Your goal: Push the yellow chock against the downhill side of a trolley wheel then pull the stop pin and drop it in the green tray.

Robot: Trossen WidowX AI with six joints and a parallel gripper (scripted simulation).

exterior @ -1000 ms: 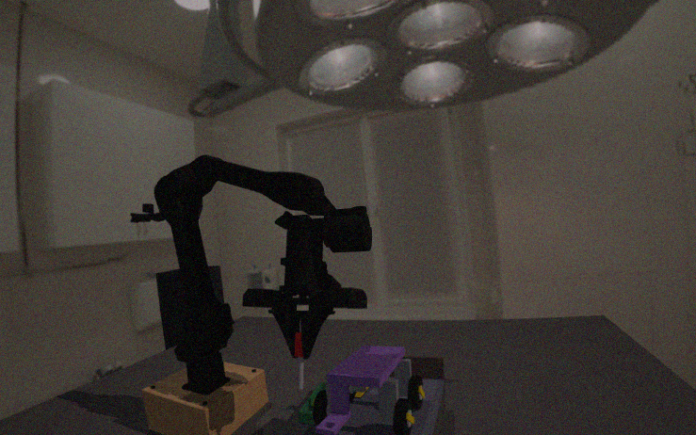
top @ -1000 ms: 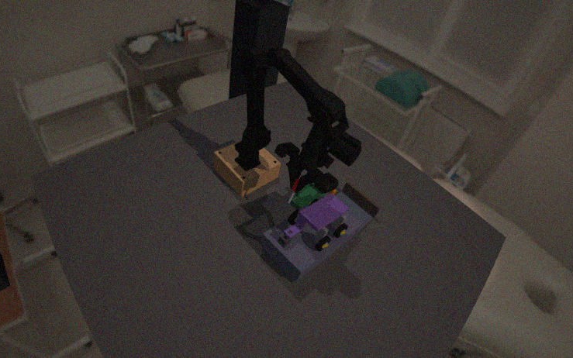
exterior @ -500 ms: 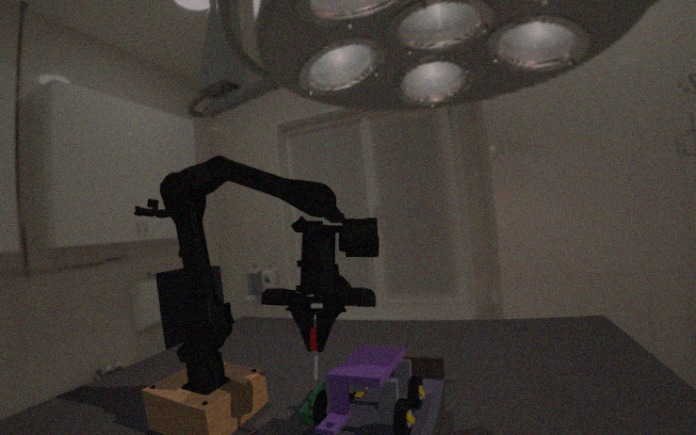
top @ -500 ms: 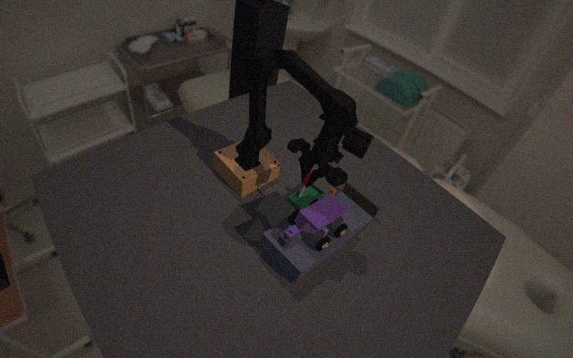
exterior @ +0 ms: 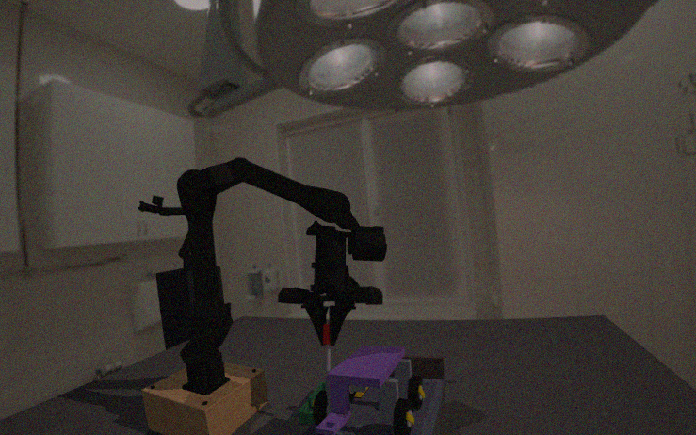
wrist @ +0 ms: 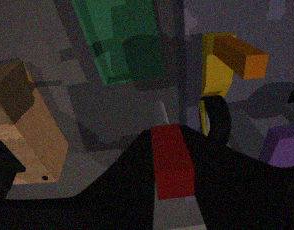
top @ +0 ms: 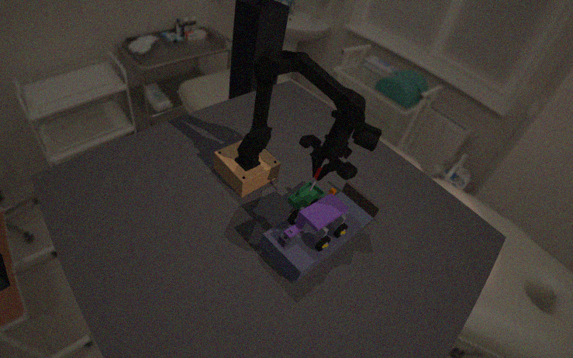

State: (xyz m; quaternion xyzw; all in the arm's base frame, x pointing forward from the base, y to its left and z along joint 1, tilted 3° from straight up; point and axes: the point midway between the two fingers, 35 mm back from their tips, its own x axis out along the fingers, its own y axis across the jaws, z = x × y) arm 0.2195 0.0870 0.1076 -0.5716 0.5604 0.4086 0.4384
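Right now the green tray is 3 cm behind my gripper tip, 3 cm to the left of it and 15 cm below it. Also, from my gripper tip: yellow chock: 5 cm ahead, 6 cm below; then purple trolley: 10 cm ahead, 9 cm to the right, 3 cm below; then red-headed stop pin: right at my gripper tip.
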